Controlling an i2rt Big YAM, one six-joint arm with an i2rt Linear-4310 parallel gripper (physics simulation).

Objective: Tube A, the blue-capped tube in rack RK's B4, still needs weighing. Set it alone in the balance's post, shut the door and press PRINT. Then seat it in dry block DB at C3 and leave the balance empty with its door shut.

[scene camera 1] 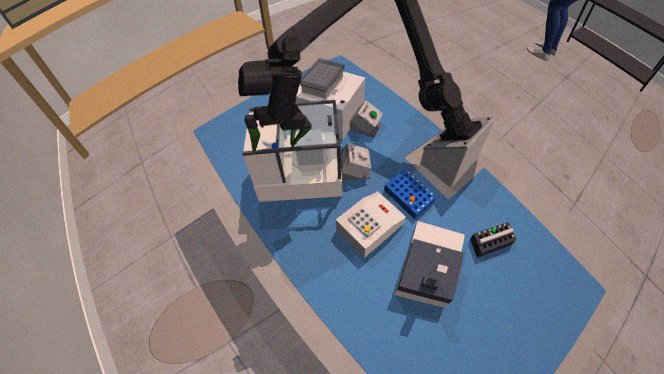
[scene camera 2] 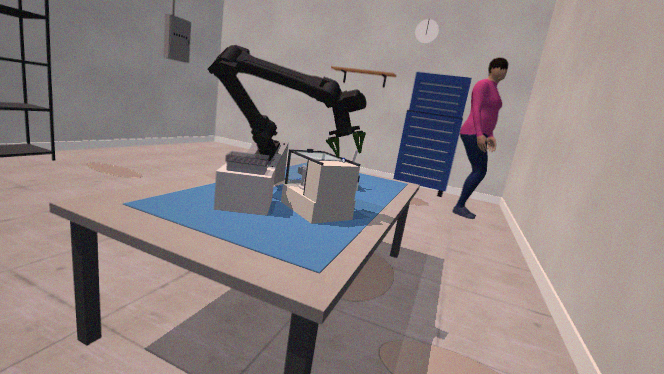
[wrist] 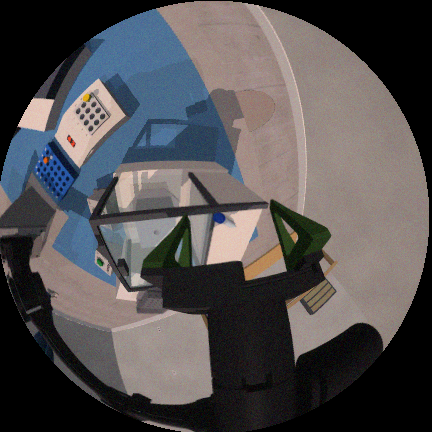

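Seen in the pictures: gripper, fingertip midpoint: (scene camera 1: 272, 148) (scene camera 2: 348, 155) (wrist: 228, 210); arm's base, origin of the base link: (scene camera 1: 462, 133) (scene camera 2: 267, 150).
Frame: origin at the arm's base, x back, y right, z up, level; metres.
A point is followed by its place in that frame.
Note:
The blue-capped tube (scene camera 1: 274, 146) {y 0.257, x -0.459, z 0.072 m} (scene camera 2: 343, 160) {y 0.294, x -0.465, z 0.071 m} (wrist: 219, 217) {y 0.257, x -0.457, z 0.074 m} lies on the white top of the balance (scene camera 1: 300, 192) {y 0.215, x -0.436, z -0.108 m} (scene camera 2: 336, 192) {y 0.366, x -0.478, z -0.033 m} (wrist: 227, 187) {y 0.271, x -0.497, z 0.014 m}, next to its dark frame bar. The tube is outside the glass chamber. My gripper (scene camera 1: 274, 148) {y 0.244, x -0.470, z 0.087 m} (scene camera 2: 348, 154) {y 0.244, x -0.470, z 0.087 m} (wrist: 228, 210) {y 0.244, x -0.470, z 0.087 m} is open and empty, above the balance top, with its green fingertips on either side of the tube in the wrist view. Glare on the glass hides whether the door is shut. The blue rack (scene camera 1: 400, 198) {y 0.017, x -0.243, z -0.114 m} (wrist: 57, 178) {y 0.037, x -0.205, z -0.115 m} holds an orange-capped tube. The white dry block (scene camera 1: 392, 218) {y -0.017, x -0.316, z -0.091 m} (wrist: 92, 145) {y 0.073, x -0.346, z -0.081 m} holds a yellow-capped tube.
A white box with a grey tray (scene camera 1: 323, 76) {y 0.411, x -0.177, z 0.048 m} (scene camera 2: 247, 162) {y 0.477, x -0.184, z 0.030 m} stands behind the balance. Beside the balance stand a green-button box (scene camera 1: 367, 119) {y 0.269, x -0.124, z -0.077 m} and a knob box (scene camera 1: 357, 160) {y 0.170, x -0.265, z -0.071 m}. A dark-lidded machine (scene camera 1: 431, 267) {y -0.188, x -0.355, z -0.063 m} and a black rack (scene camera 1: 495, 246) {y -0.285, x -0.156, z -0.107 m} stand farther away on the blue mat.

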